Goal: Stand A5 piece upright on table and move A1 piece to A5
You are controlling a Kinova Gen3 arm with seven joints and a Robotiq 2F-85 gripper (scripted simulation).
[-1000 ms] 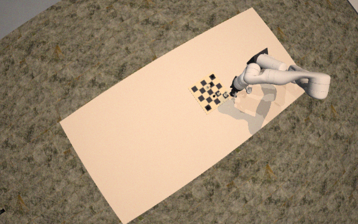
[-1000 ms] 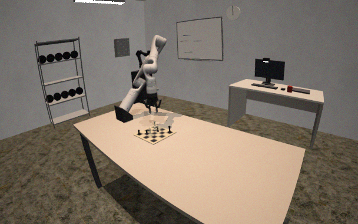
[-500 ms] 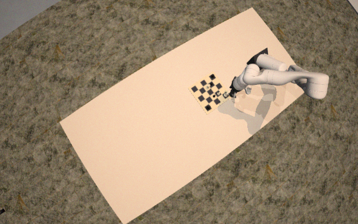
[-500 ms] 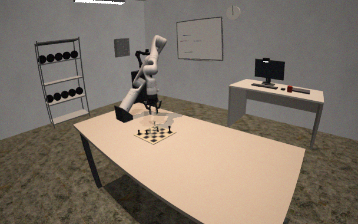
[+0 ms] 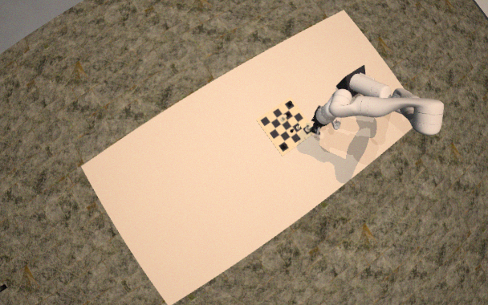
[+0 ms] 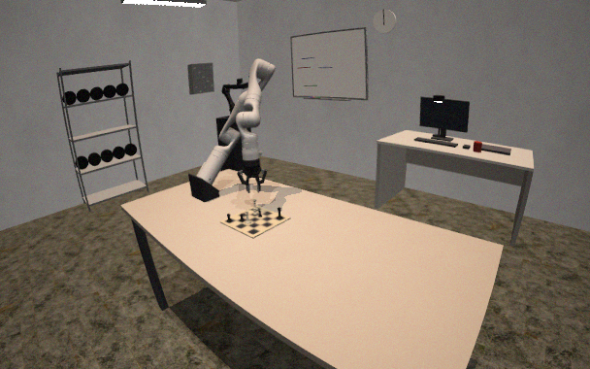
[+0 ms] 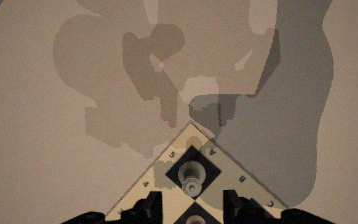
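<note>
The white pawn is 9 cm below my hand, 3 cm to the right of it and 3 cm ahead of it. Also, from my hand: chessboard: 11 cm below, 8 cm to the right, 7 cm ahead.
</note>
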